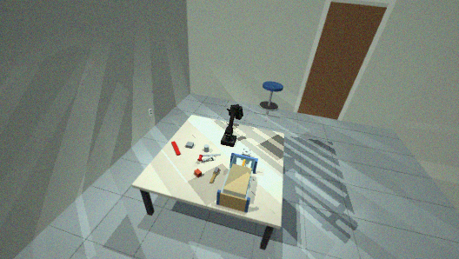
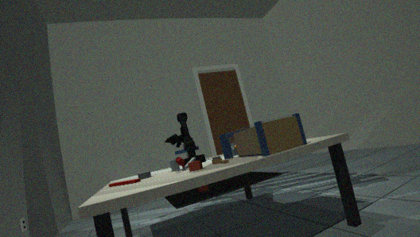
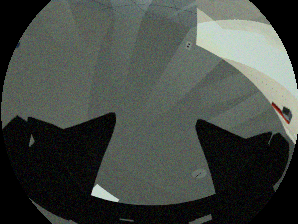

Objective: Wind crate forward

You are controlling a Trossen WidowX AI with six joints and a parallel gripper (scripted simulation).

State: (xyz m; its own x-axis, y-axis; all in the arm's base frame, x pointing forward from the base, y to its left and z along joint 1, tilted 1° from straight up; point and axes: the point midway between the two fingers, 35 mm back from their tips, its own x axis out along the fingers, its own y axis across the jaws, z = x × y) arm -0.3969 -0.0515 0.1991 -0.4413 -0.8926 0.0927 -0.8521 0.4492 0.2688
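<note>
The winch handle is 770 mm ahead of my gripper tip, 220 mm below it and 80 mm to the right of it. Also, from my gripper tip: winch (590 mm ahead, 320 mm to the left, 220 mm below); then grey block (590 mm ahead, 320 mm to the right, 230 mm below); then thin grey bar (670 mm ahead, 250 mm below, 40 mm to the right).
</note>
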